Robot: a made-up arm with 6 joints. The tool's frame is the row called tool. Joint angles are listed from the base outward. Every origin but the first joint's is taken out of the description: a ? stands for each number. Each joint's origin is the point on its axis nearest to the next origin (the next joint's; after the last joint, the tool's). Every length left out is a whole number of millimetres.
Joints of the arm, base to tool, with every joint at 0 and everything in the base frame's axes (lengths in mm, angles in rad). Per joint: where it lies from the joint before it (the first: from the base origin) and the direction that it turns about. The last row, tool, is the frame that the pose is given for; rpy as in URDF.
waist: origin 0 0 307 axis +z
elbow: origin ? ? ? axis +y
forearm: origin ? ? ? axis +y
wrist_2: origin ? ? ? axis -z
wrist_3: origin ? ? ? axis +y
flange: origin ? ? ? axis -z
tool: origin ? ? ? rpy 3.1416 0 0
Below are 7 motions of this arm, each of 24 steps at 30 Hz.
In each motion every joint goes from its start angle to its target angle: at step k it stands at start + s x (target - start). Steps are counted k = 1, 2, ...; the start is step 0. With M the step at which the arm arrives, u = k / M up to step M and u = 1 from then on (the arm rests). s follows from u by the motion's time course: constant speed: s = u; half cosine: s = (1 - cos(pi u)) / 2; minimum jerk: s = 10 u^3 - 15 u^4 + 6 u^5.
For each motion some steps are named. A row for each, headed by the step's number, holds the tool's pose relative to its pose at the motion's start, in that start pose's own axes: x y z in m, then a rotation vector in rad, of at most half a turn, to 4 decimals.
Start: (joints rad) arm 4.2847 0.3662 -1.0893 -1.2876 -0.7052 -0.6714
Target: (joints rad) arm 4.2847 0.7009 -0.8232 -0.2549 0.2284 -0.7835
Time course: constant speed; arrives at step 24
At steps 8, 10, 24:
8: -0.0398 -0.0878 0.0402 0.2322 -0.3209 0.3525
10: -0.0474 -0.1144 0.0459 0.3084 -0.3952 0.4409
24: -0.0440 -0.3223 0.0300 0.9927 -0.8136 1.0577

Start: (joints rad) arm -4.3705 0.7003 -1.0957 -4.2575 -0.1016 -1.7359
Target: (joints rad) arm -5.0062 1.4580 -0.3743 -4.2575 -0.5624 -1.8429
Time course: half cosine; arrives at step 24
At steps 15, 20, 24:
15: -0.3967 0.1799 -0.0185 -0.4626 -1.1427 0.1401
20: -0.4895 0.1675 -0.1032 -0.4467 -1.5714 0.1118
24: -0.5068 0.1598 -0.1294 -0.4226 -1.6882 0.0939

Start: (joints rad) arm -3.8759 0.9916 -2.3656 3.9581 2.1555 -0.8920
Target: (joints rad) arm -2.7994 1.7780 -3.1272 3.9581 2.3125 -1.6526
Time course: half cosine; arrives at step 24
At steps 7, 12, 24:
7: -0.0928 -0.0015 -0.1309 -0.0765 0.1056 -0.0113
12: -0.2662 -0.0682 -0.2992 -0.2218 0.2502 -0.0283
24: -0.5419 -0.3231 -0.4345 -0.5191 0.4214 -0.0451

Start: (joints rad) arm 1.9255 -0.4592 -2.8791 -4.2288 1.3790 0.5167
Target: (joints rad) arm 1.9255 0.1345 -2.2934 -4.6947 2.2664 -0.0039
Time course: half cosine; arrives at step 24
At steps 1, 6, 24:
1: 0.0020 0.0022 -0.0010 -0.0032 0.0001 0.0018
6: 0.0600 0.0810 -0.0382 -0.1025 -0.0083 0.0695
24: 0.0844 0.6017 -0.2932 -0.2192 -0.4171 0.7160

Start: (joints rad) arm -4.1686 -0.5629 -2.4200 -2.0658 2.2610 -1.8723
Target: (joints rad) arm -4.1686 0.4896 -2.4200 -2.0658 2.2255 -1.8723
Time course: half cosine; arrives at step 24
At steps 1, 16, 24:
1: 0.0024 0.0009 -0.0020 -0.0014 -0.0031 -0.0031
16: 0.5103 0.0029 -0.2188 -0.2531 -0.5348 -0.5419
24: 0.6870 -0.0667 -0.2243 -0.3373 -0.7100 -0.7257

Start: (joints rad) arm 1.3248 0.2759 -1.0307 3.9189 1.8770 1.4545
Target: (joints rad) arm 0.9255 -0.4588 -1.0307 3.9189 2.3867 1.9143
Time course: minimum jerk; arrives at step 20
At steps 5, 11, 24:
5: -0.0064 0.0322 0.0422 -0.1236 -0.0496 0.0686
11: -0.0621 0.2235 0.1862 -0.7562 -0.1816 0.3477
24: -0.1179 0.4084 0.2192 -1.3216 -0.1485 0.5102

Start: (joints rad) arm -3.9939 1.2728 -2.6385 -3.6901 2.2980 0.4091
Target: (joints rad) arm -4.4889 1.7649 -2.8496 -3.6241 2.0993 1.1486
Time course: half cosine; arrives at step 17
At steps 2, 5, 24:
2: -0.0073 -0.0035 -0.0133 0.0080 0.0220 0.0144
5: -0.0475 -0.0188 -0.0767 0.0569 0.1245 0.0830
24: -0.3223 -0.0337 -0.3244 0.4892 0.4540 0.3526

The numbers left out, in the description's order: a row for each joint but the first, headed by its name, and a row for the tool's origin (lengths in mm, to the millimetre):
elbow: 0 0 0
forearm: 60 0 321
wrist_2: 85 0 -374
wrist_3: 0 0 0
flange: 67 0 -85
tool: 0 0 0

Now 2 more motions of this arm.
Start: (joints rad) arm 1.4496 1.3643 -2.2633 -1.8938 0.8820 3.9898
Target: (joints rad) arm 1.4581 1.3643 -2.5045 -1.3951 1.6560 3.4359
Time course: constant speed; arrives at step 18
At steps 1, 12, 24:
1: -0.0003 -0.0079 0.0033 0.0254 0.0415 -0.0037
12: 0.0149 -0.0865 0.0213 0.1418 0.5606 -0.0727
24: 0.0313 -0.1194 0.0163 0.0704 0.8583 -0.1307

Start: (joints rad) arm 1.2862 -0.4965 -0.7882 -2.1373 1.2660 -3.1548
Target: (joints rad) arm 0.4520 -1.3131 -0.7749 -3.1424 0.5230 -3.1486
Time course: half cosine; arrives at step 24
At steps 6, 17, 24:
6: 0.0588 -0.0082 0.0234 0.1190 0.0586 -0.0194
17: 0.2961 -0.0259 -0.0194 0.4933 0.3621 -0.5942
24: 0.3421 -0.0295 -0.0670 0.4898 0.4529 -0.8795

